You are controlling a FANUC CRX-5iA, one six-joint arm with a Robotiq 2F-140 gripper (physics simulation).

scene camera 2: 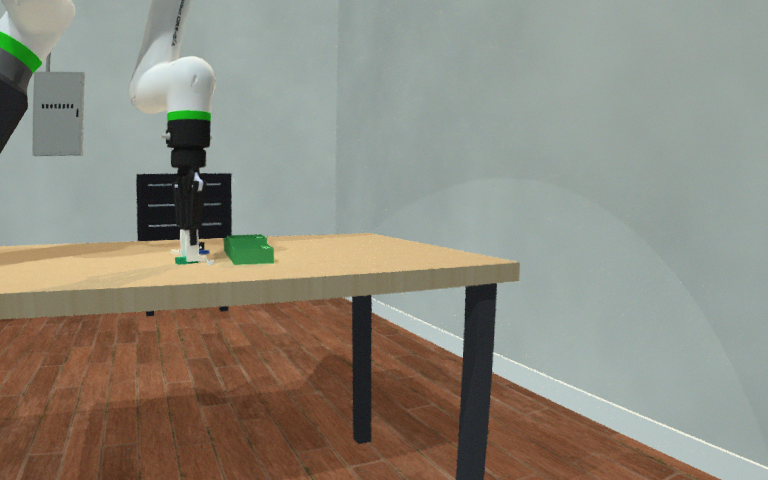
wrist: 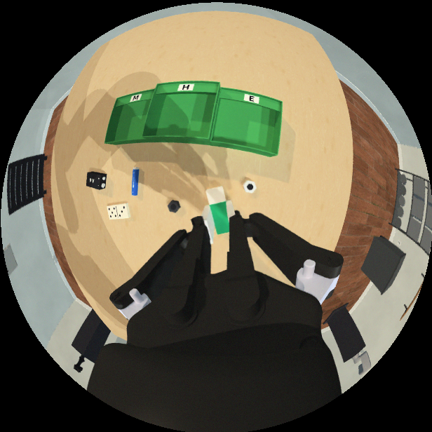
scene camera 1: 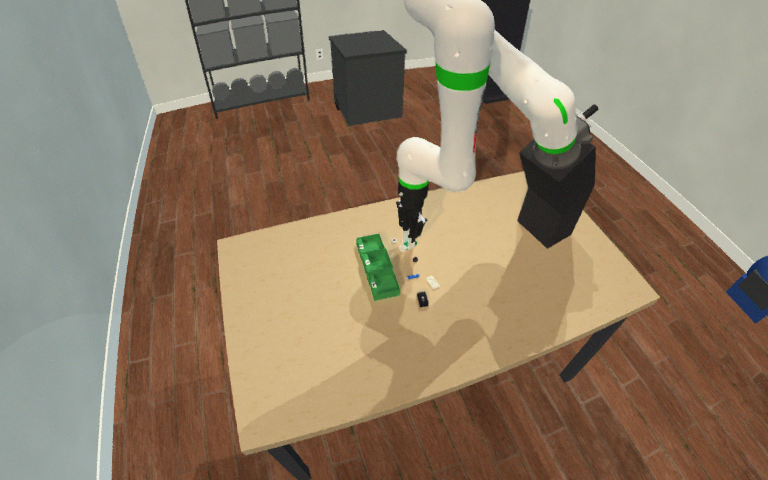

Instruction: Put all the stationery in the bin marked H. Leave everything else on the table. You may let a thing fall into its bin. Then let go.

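Where they show: gripper, fingertip midpoint: [scene camera 2: 189, 260] [scene camera 1: 408, 245]; arm's base, origin of the base link: [scene camera 1: 556, 149].
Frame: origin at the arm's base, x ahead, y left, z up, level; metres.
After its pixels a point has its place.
Note:
My gripper [scene camera 1: 408, 243] {x 0.420, y -0.153, z -0.395 m} [scene camera 2: 190, 251] {x 0.420, y -0.153, z -0.395 m} [wrist: 219, 211] points down and is shut on a green and white eraser [scene camera 1: 415, 243] {x 0.395, y -0.148, z -0.392 m} [scene camera 2: 180, 260] {x 0.396, y -0.170, z -0.392 m} [wrist: 220, 220]. The pale fingertips press on its two long sides, and it is at or close to the table surface. The bin marked H [scene camera 1: 374, 262] {x 0.562, y -0.131, z -0.394 m} [wrist: 205, 90] is the middle one of three joined green bins, ahead of the gripper in the wrist view. No object shows inside it in the wrist view. A small blue bar-shaped piece [scene camera 1: 413, 276] {x 0.472, y -0.021, z -0.392 m} [wrist: 135, 182] lies on the table to the left; its kind is unclear.
Bin M [wrist: 120, 107] and bin E [wrist: 272, 104] flank bin H. A white nut [scene camera 1: 394, 241] {x 0.458, y -0.188, z -0.392 m} [wrist: 255, 187] lies near bin E. A dark hex nut [scene camera 1: 415, 259] {x 0.430, y -0.084, z -0.394 m} [wrist: 173, 206] lies left of the gripper. A domino [scene camera 1: 432, 282] {x 0.427, y 0.028, z -0.393 m} [wrist: 118, 211] and a black block [scene camera 1: 423, 299] {x 0.491, y 0.079, z -0.383 m} [wrist: 96, 180] lie farther left.

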